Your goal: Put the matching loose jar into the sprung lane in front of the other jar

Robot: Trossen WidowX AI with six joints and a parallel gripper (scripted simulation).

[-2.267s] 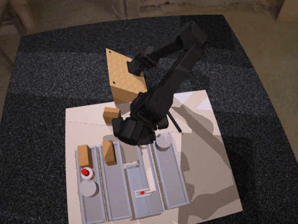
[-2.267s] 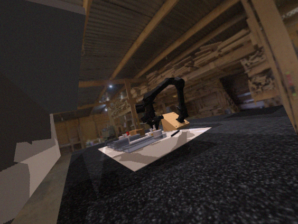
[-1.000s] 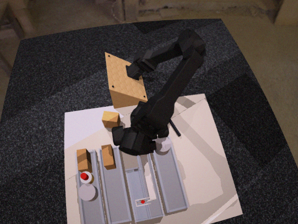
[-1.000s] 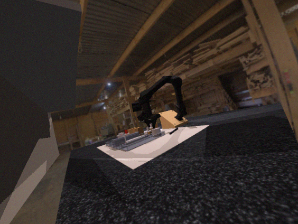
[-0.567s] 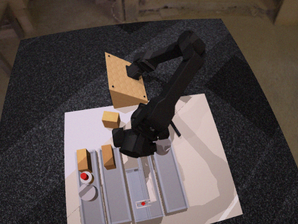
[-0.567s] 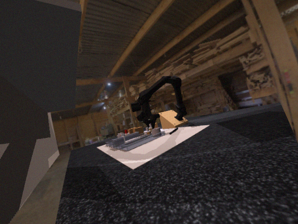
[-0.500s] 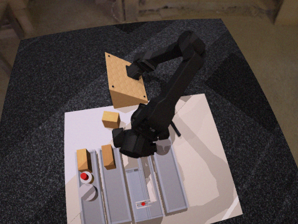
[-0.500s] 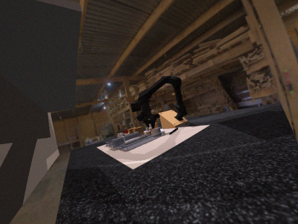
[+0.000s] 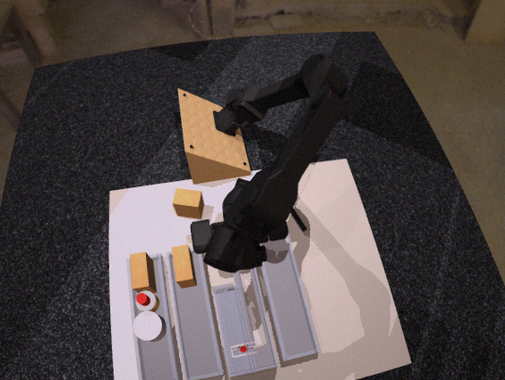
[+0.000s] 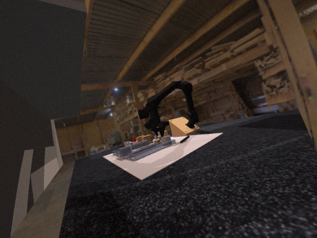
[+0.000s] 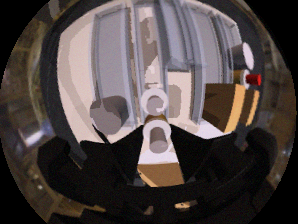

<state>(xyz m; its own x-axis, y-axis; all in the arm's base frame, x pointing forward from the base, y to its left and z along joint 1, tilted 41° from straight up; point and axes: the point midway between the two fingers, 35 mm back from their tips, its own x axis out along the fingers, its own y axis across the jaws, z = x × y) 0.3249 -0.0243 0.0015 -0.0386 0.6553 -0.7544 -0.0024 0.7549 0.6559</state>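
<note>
The tan cube is 120 mm behind my gripper tip, 100 mm to the right of it and 10 mm below it. Round my gripper tip: black stick 140 mm to the left, 80 mm behind, 40 mm below; then sprung lane 150 mm ahead, 30 mm below, 20 mm to the right; then red dot 220 mm ahead, 30 mm to the right, 30 mm above.
</note>
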